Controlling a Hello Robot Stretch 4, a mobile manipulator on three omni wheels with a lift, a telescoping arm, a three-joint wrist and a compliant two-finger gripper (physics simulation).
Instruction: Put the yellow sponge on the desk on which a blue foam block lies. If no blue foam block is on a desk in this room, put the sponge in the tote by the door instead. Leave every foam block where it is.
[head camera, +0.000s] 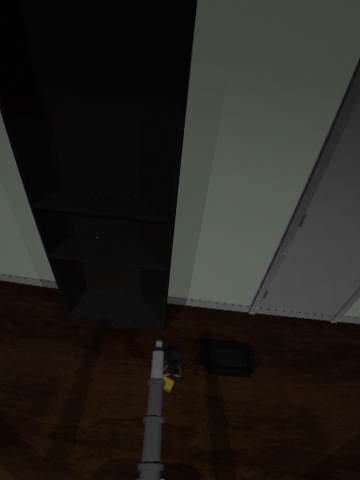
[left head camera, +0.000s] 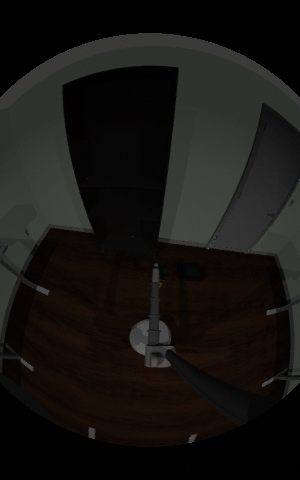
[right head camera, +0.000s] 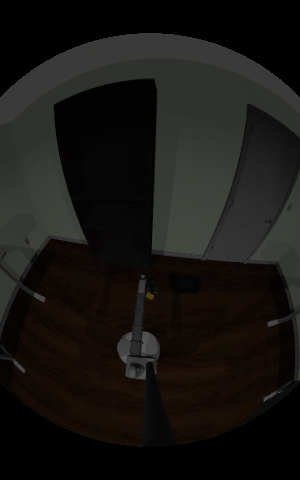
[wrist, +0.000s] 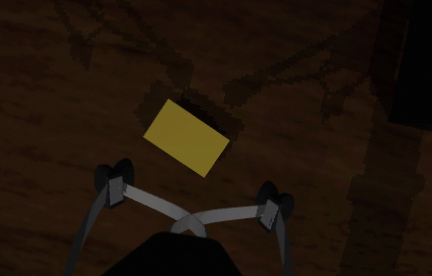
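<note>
The yellow sponge (head camera: 168, 384) (left head camera: 160, 284) (right head camera: 150, 296) (wrist: 186, 138) lies flat on the wooden floor, turned at a slant in the wrist view. My gripper (head camera: 173, 376) (wrist: 196, 186) is open and empty above the floor. In the wrist view its fingertips stand apart, below the sponge in the picture, and the sponge is not between them. The black tote (head camera: 237, 372) (left head camera: 191, 279) (right head camera: 186, 291) stands on the floor to the right of the sponge, on the door side. No desk top and no blue foam block show in the current views.
A tall dark bookshelf (head camera: 100, 213) (left head camera: 125, 188) (right head camera: 153, 175) stands against the wall ahead. A grey door (head camera: 320, 250) (left head camera: 250, 200) (right head camera: 250, 200) is at the right. Desk legs (left head camera: 42, 291) (right head camera: 39, 298) show at the left, and others at the right and behind.
</note>
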